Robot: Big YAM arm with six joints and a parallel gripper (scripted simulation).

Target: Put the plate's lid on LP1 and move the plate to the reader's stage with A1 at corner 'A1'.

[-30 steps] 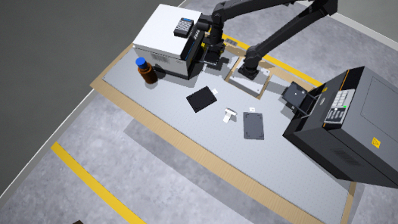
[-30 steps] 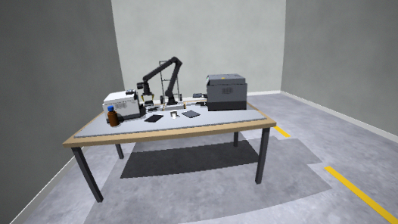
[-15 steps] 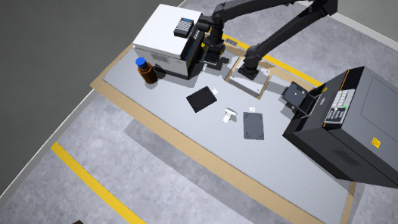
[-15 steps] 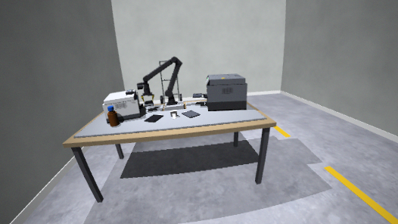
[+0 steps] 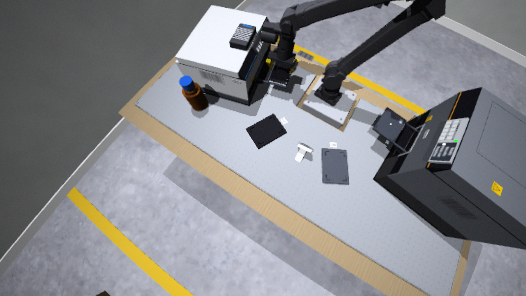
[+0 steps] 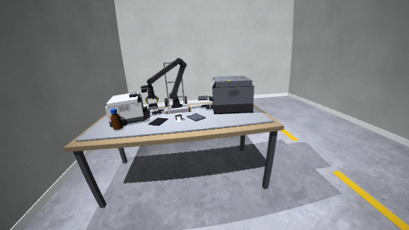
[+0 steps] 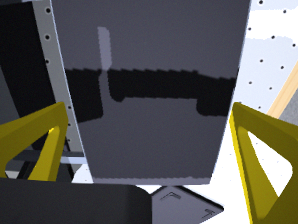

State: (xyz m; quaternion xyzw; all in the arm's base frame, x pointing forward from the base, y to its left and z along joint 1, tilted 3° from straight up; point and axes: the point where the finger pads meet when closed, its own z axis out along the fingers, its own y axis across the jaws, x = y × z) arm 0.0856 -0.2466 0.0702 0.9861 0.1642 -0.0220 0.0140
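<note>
Now: the glossy lid 1 cm below my hand. Also, from my hand: white well plate: 1 cm below; then black bench pad: 26 cm ahead, 12 cm to the left, 10 cm below; then brown capped bottle: 36 cm ahead, 25 cm to the right, 1 cm above.
</note>
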